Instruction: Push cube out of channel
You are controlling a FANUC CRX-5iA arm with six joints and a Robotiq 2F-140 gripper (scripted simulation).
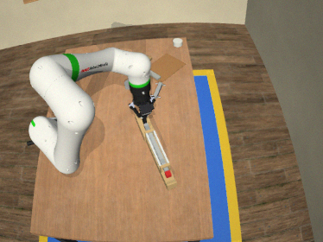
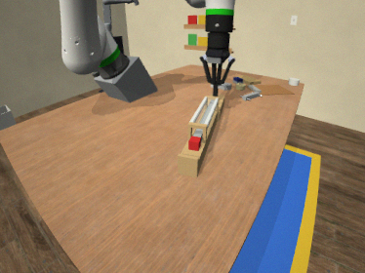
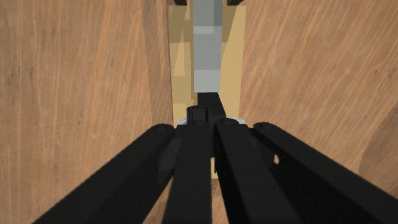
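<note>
Now: hand 31 cm to the left of the red cube, 4 cm short of it and 2 cm above it. From my hand the other things lie so: grey push rod (8 cm to the right, 3 cm below, 1 cm ahead); grey hexagonal block (32 cm to the left, 7 cm below, 3 cm behind); channel (18 cm to the right, 3 cm below, 2 cm ahead).
</note>
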